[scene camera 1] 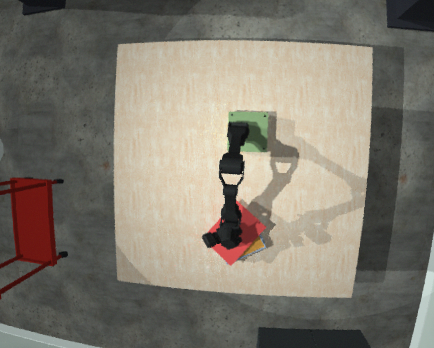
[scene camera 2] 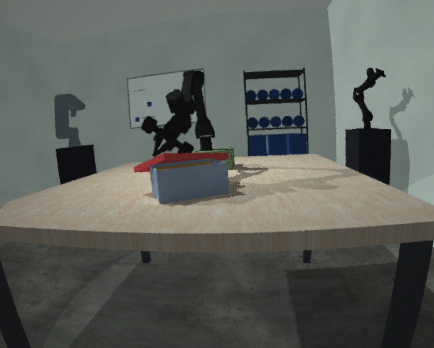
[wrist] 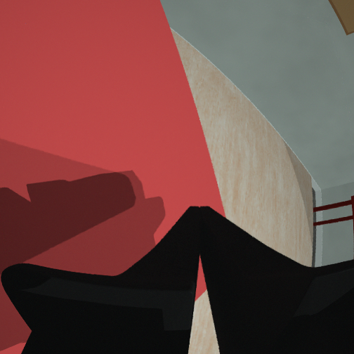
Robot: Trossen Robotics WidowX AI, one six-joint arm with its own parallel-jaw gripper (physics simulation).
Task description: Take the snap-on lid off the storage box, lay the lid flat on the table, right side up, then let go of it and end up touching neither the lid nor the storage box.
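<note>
The red lid (scene camera 1: 232, 257) (scene camera 2: 195, 156) (wrist: 100, 75) lies turned askew on top of the blue-grey storage box (scene camera 2: 192, 183). It overhangs the box at the left in scene camera 2 and looks slightly tilted there. An orange interior or content (scene camera 1: 255, 246) shows at the uncovered corner of the box. My gripper (scene camera 2: 156, 151) (wrist: 197, 215) is shut and empty. It is over the lid, with its tips near the lid's edge in the wrist view. Whether the tips touch the lid cannot be told. In scene camera 1 the wrist hides the fingertips and part of the lid.
The green arm base (scene camera 1: 257, 120) (scene camera 2: 227, 155) stands on the wooden table (scene camera 1: 165, 125) (scene camera 2: 325, 210) (wrist: 250, 175), behind the box in scene camera 2. A red stand (scene camera 1: 32, 220) is beyond the table's left edge in scene camera 1.
</note>
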